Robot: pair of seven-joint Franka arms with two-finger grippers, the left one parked.
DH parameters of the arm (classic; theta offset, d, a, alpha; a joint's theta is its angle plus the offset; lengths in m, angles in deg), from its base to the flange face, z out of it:
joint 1: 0 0.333 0 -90
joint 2: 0 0 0 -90
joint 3: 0 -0.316 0.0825 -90
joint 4: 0 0 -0.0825 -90
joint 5: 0 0.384 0 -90
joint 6: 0 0 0.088 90
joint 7: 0 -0.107 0 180
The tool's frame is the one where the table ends.
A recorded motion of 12 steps. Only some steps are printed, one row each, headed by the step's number.
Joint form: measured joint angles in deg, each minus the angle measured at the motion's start. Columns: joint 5, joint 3, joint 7, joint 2, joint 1, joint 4, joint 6.
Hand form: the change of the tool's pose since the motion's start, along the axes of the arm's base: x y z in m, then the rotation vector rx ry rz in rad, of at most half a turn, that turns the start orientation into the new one. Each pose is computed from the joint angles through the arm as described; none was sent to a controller.
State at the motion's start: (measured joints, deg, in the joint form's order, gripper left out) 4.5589 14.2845 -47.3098 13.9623 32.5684 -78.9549 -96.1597
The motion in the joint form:
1: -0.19 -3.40 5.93 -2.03 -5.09 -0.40 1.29
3: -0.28 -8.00 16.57 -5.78 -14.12 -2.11 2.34
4: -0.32 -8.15 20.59 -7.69 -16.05 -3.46 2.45
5: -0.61 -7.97 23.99 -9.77 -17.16 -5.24 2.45
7: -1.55 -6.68 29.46 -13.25 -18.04 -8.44 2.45
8: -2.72 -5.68 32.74 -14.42 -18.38 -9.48 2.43
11: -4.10 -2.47 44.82 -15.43 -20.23 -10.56 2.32
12: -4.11 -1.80 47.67 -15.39 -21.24 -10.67 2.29
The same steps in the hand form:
1: -0.0019 -0.0272 0.0150 0.0116 -0.0018 0.0726
3: -0.0061 -0.0854 0.0378 0.0247 -0.0222 0.1793
4: -0.0117 -0.1069 0.0462 0.0238 -0.0338 0.2179
5: -0.0198 -0.1236 0.0527 0.0181 -0.0426 0.2542
7: -0.0346 -0.1514 0.0606 0.0003 -0.0522 0.3109
8: -0.0391 -0.1681 0.0632 -0.0224 -0.0560 0.3443
11: -0.0414 -0.2211 0.0639 -0.0607 -0.0577 0.4659
12: -0.0413 -0.2374 0.0626 -0.0647 -0.0558 0.4863

